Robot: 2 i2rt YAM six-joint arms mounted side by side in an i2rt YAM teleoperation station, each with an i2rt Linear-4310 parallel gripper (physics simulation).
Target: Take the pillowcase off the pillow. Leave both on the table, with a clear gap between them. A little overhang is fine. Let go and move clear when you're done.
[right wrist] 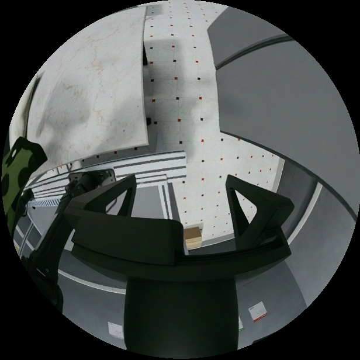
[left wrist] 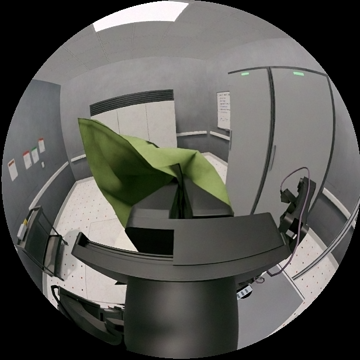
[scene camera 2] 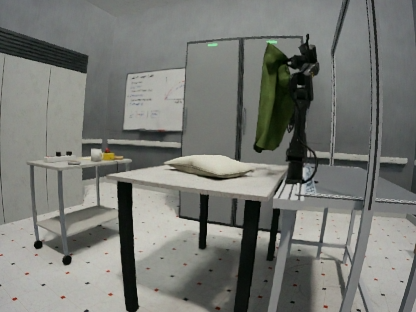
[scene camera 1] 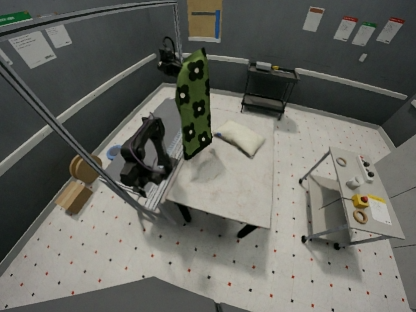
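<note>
The green pillowcase with dark flowers (scene camera 1: 194, 107) (scene camera 2: 272, 102) (left wrist: 117, 167) (right wrist: 19, 167) hangs upright in the air, off the pillow, its lower end above the table's arm-side edge in scene camera 2. My left gripper (left wrist: 181, 178) is shut on its upper part. The cream pillow (scene camera 1: 241, 137) (scene camera 2: 210, 165) lies flat and bare on the table (scene camera 1: 225, 200) (scene camera 2: 142, 178) (right wrist: 100, 100), near the far end in scene camera 1. My right gripper (right wrist: 180, 179) is open and empty, drawn back beside the table on the arm side. Its fingertips are unclear in scene camera 1.
A grey side table (scene camera 1: 370, 192) with a mug, rings and a yellow button box stands apart at the right in scene camera 1. A dark cart (scene camera 1: 272, 74) stands behind the table. A metal frame post (scene camera 2: 374, 100) rises on the arm side. Cardboard boxes (scene camera 1: 74, 196) lie on the floor.
</note>
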